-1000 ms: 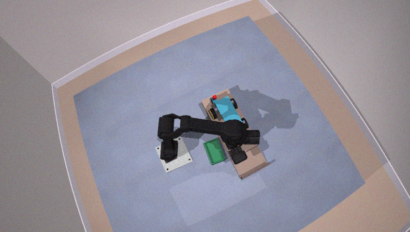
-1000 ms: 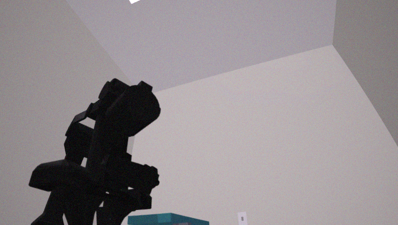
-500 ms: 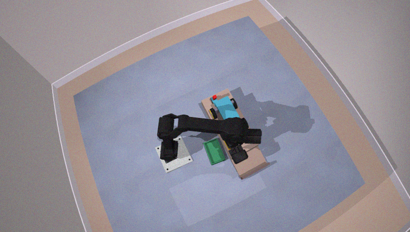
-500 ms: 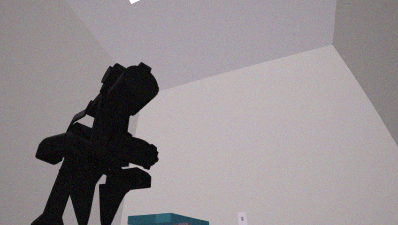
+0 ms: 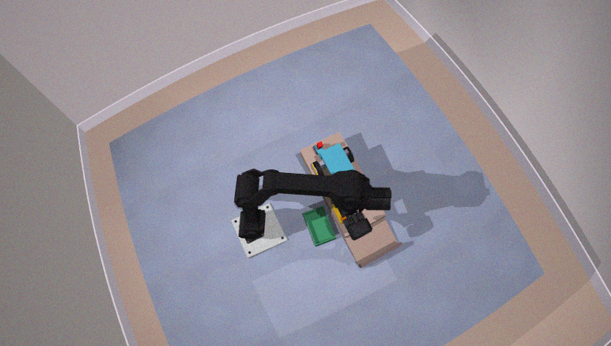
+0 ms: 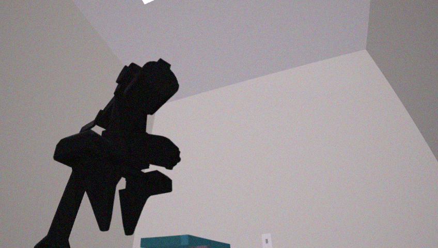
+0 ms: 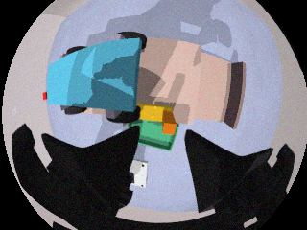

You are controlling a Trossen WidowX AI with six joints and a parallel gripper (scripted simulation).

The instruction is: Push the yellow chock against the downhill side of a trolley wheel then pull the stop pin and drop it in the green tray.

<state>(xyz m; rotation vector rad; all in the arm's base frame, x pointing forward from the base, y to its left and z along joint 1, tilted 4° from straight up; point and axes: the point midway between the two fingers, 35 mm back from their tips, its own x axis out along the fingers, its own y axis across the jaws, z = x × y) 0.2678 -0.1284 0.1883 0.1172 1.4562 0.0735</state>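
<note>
The red-headed stop pin is 40 mm ahead of my gripper tip, 230 mm to the left of it and 20 mm below it. The rest, counted from my gripper tip: cyan trolley (50 mm ahead, 120 mm to the left, 30 mm below); then ramp (50 mm ahead, 110 mm to the left, 100 mm below); then green tray (80 mm behind, 30 mm to the left, 160 mm below).
</note>
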